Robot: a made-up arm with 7 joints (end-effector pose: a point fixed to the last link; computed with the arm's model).
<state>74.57 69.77 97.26 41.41 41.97 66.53 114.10</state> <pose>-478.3 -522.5 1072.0 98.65 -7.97 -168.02</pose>
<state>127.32 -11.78 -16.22 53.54 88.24 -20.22 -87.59</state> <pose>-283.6 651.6 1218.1 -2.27 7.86 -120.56</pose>
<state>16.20 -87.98 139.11 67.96 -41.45 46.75 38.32</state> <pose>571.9 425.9 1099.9 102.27 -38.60 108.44</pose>
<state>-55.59 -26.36 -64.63 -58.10 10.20 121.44 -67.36</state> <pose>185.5 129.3 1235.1 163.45 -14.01 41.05</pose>
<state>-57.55 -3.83 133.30 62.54 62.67 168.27 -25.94</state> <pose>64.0 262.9 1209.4 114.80 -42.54 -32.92</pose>
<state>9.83 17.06 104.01 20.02 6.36 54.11 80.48</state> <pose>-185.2 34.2 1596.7 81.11 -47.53 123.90</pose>
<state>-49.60 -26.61 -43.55 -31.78 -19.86 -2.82 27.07</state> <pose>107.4 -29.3 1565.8 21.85 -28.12 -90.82</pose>
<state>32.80 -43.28 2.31 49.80 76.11 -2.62 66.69</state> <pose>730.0 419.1 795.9 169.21 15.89 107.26</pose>
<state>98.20 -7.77 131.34 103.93 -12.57 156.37 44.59</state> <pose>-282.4 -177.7 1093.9 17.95 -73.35 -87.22</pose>
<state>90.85 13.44 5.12 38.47 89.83 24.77 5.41</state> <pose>40.2 320.9 1564.2 40.75 -39.16 -174.38</pose>
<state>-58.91 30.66 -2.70 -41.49 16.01 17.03 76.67</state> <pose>-536.3 497.4 1187.8 -66.83 -70.96 103.24</pose>
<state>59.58 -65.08 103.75 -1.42 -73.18 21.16 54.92</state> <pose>620.2 616.6 1079.3 98.86 17.45 82.89</pose>
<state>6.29 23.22 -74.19 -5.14 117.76 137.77 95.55</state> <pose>-219.8 -211.5 1453.4 -54.41 -14.12 -125.60</pose>
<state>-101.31 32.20 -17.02 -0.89 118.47 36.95 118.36</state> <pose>-50.0 347.6 1563.2 102.80 -42.48 7.42</pose>
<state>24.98 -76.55 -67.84 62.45 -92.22 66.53 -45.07</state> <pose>842.1 -106.3 573.2 171.82 -6.19 -60.70</pose>
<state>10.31 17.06 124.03 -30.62 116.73 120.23 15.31</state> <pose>-114.2 -177.8 1479.6 -102.81 -55.97 30.57</pose>
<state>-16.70 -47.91 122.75 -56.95 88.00 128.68 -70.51</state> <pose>467.0 -485.9 945.1 169.30 27.14 -52.56</pose>
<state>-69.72 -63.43 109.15 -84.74 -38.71 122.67 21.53</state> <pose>-423.5 -377.0 664.3 109.80 -8.82 168.83</pose>
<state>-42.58 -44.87 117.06 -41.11 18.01 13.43 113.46</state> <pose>260.4 -758.7 1061.6 -137.51 -50.69 -5.95</pose>
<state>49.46 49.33 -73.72 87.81 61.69 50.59 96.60</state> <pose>406.6 -549.8 993.9 -148.81 -8.15 -5.11</pose>
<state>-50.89 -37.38 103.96 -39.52 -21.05 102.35 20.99</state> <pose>-115.6 -674.5 1082.1 165.94 -25.51 -132.13</pose>
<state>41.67 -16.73 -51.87 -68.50 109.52 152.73 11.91</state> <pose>-109.9 124.4 1295.9 -87.96 -23.45 -107.56</pose>
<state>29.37 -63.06 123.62 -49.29 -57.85 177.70 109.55</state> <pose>635.7 -79.1 708.2 -149.93 -0.55 -110.01</pose>
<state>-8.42 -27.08 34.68 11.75 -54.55 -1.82 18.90</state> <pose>455.8 -175.3 1523.9 20.81 21.78 -14.50</pose>
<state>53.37 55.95 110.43 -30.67 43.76 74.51 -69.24</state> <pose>-58.8 -578.5 1322.9 -98.27 -8.04 -97.75</pose>
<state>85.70 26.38 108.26 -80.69 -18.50 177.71 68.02</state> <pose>399.7 61.8 1080.8 -2.42 78.96 106.57</pose>
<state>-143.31 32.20 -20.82 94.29 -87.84 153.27 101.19</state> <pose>-277.9 55.6 1371.4 -2.87 -30.50 -74.81</pose>
